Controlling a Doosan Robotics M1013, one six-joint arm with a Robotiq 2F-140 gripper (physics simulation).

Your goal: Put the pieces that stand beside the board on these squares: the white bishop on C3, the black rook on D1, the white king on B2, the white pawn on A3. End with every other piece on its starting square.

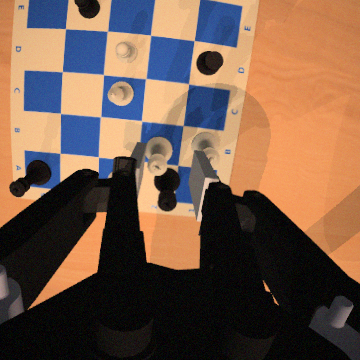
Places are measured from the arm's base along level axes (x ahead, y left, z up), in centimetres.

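Pixels of known places: gripper, fingertip midpoint: [167, 162].
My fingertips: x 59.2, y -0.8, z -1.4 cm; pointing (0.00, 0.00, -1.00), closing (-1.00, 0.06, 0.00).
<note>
Behind a point stands the place of what it marks.
My gripper [167, 162] @[x 59.2, y -0.8, z -1.4 cm] is partly open, fingers apart, with no piece gripped. Between and below its fingertips, a tall white piece [159, 148] @[x 59.9, y -1.3, z -4.1 cm], which looks like the white king, stands on B2. A dark piece [166, 179] @[x 59.1, y 1.6, z -4.5 cm] stands just behind it on A2. The white bishop [120, 93] @[x 63.3, y -5.7, z -2.6 cm] appears to stand on C3. The black rook [209, 62] @[x 56.7, y -8.7, z -2.9 cm] stands on D1. The left finger covers most of A3, so the white pawn cannot be made out there.
The blue and cream board [82, 92] @[x 67.3, y -5.4, z -6.2 cm] also holds a white piece [126, 51] @[x 63.1, y -9.0, z -3.3 cm] on D3, a white piece [204, 143] @[x 56.1, y -2.0, z -4.4 cm] on B1, a black piece [89, 7] @[x 66.8, y -12.7, z -5.1 cm] on E4 and a tall black piece [39, 172] @[x 71.3, y 2.1, z -5.2 cm] on A5. The wooden table [305, 100] @[x 46.2, y -6.8, z -6.8 cm] surrounds the board.
</note>
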